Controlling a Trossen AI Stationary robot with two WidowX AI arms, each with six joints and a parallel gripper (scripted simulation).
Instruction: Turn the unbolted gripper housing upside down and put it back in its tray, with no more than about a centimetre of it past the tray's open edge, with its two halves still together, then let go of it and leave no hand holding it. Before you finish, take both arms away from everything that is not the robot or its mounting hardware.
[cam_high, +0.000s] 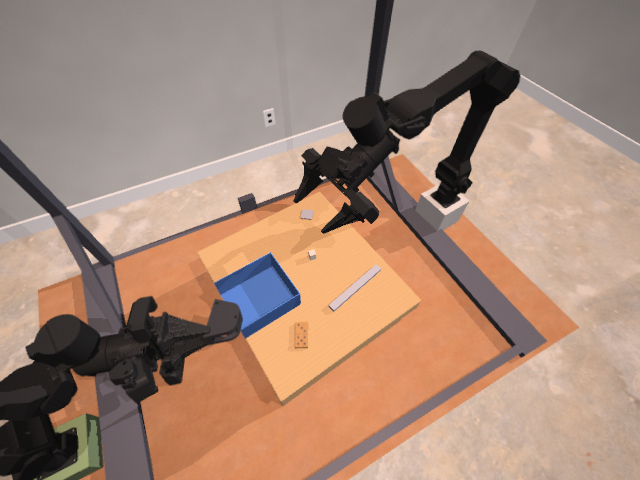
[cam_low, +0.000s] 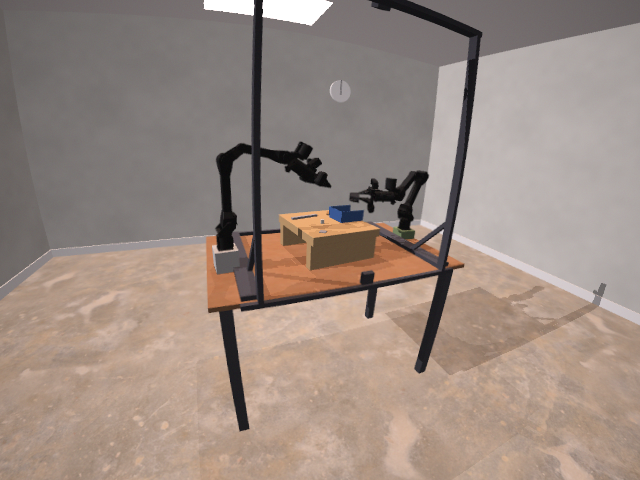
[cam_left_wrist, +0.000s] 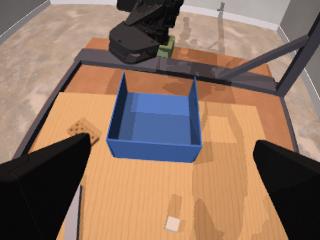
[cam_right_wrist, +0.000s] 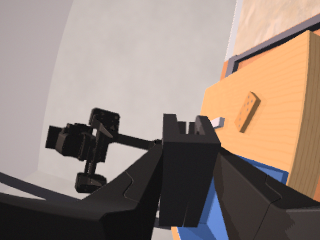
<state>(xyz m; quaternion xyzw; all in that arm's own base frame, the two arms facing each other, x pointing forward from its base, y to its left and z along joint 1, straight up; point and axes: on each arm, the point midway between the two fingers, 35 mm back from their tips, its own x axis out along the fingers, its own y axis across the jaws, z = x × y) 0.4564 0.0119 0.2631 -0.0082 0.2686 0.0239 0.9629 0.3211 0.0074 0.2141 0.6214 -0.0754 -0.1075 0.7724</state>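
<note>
The gripper housing lies 60 mm to the left of my right hand. Also, from my right hand: wooden platform (260 mm to the left, 170 mm below, 40 mm behind); then blue tray (170 mm to the left, 90 mm below, 40 mm behind); then small cube (300 mm to the left, 100 mm below, 70 mm behind).
</note>
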